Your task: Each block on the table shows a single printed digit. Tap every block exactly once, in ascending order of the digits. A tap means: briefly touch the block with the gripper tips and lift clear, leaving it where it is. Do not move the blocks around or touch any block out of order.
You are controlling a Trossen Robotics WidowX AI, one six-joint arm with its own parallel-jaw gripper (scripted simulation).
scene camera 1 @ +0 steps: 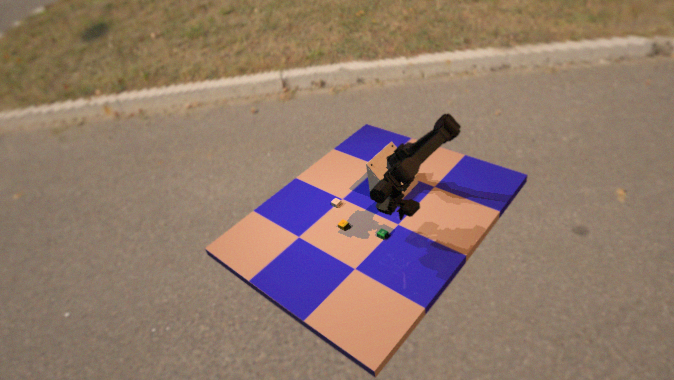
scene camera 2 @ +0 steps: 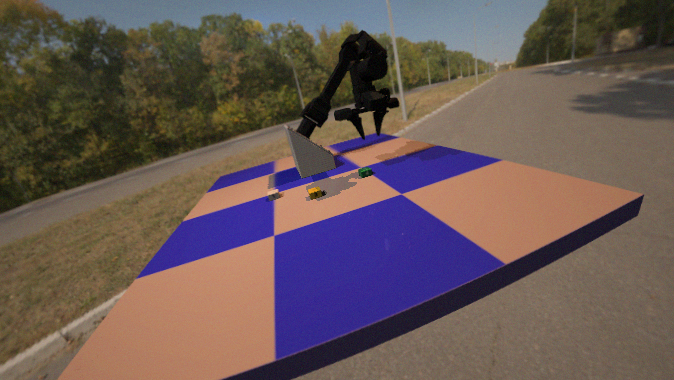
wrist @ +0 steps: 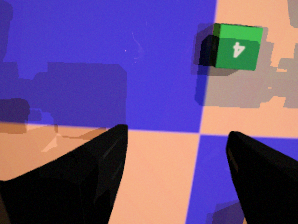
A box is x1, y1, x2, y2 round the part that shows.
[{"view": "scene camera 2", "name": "my gripper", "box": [334, 82, 399, 138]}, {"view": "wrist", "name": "my gripper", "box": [0, 124, 297, 223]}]
